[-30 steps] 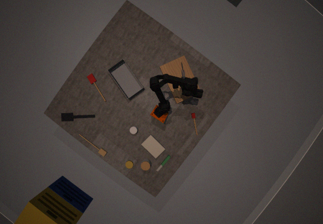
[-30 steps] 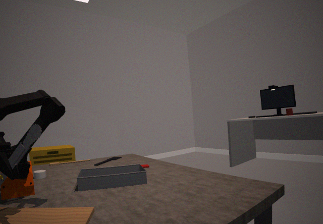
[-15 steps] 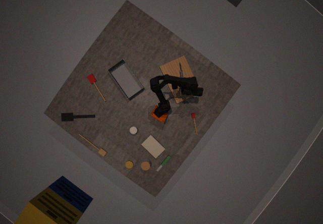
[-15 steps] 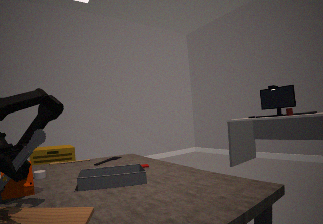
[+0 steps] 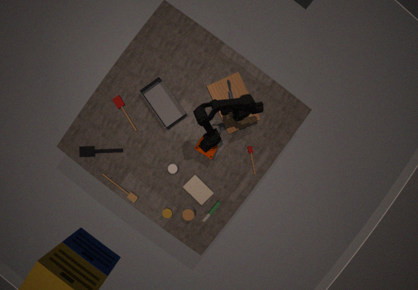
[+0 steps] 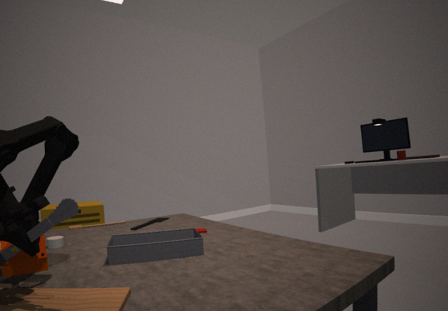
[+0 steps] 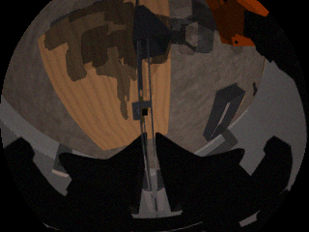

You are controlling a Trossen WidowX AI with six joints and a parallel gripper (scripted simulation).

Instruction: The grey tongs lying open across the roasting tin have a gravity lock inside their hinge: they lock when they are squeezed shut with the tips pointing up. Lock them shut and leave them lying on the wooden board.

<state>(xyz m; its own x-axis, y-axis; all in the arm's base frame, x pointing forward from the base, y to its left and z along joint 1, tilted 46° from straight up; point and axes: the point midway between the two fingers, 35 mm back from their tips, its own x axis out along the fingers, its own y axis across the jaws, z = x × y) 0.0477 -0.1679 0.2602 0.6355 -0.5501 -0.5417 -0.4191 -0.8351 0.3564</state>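
The wooden board lies 110 mm below my gripper tip, 40 mm to the right of it and 20 mm behind it. From my gripper tip the other things lie so: white puck 560 mm to the left, 100 mm below, 20 mm behind; then grey roasting tin 330 mm ahead, 280 mm to the left, 90 mm below; then cream block 550 mm to the left, 250 mm behind, 110 mm below.
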